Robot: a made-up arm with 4 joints. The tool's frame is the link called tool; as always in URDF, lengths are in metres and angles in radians.
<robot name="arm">
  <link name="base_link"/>
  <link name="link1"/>
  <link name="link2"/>
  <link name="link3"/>
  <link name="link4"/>
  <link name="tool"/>
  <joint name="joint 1" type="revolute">
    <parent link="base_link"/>
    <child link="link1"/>
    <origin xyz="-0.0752 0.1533 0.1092" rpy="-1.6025 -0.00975 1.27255"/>
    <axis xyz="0 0 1"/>
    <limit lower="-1.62" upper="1.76" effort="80" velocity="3.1"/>
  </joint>
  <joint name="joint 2" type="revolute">
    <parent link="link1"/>
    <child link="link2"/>
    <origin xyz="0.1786 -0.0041 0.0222" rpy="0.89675 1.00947 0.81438"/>
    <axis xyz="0 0 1"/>
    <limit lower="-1.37" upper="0.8" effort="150" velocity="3.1"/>
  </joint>
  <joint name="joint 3" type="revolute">
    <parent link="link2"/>
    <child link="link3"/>
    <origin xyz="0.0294 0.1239 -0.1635" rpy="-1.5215 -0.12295 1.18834"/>
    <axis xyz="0 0 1"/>
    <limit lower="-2.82" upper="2.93" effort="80" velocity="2.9"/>
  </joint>
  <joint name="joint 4" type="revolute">
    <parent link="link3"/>
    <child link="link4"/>
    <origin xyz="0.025 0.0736 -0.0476" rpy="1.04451 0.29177 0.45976"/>
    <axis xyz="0 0 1"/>
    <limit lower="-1.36" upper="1.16" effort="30" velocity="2.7"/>
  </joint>
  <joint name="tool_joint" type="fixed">
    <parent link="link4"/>
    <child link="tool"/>
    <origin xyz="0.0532 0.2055 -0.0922" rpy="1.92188 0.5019 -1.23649"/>
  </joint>
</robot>
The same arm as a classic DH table. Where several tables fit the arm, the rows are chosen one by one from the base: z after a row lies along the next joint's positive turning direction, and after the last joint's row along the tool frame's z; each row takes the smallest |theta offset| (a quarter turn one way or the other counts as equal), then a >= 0, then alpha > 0; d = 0 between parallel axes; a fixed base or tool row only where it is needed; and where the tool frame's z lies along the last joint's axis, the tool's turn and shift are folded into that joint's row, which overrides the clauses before.
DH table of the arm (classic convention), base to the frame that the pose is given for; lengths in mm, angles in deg. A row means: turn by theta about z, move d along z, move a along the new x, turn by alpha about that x. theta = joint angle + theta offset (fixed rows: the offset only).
base (fixed): a 124.4, alpha -91.82, d 112.9, theta offset 72.89
joint 1: a 24.7, alpha 70.6, d 76.9, theta offset 80.17
joint 2: a 126, alpha -87.2, d 23.2, theta offset 4.6
joint 3: a 63.4, alpha 61.24, d -4.7, theta offset 28.78
joint 4: a 194.4, alpha -107.55, d -170.5, theta offset 80.01
tool (fixed): a 0, alpha 0, d -89.4, theta offset 149.7
Joint limits (deg, base to tool): -92.82..100.84 -78.5..45.84 -161.57..167.88 -77.92..66.46

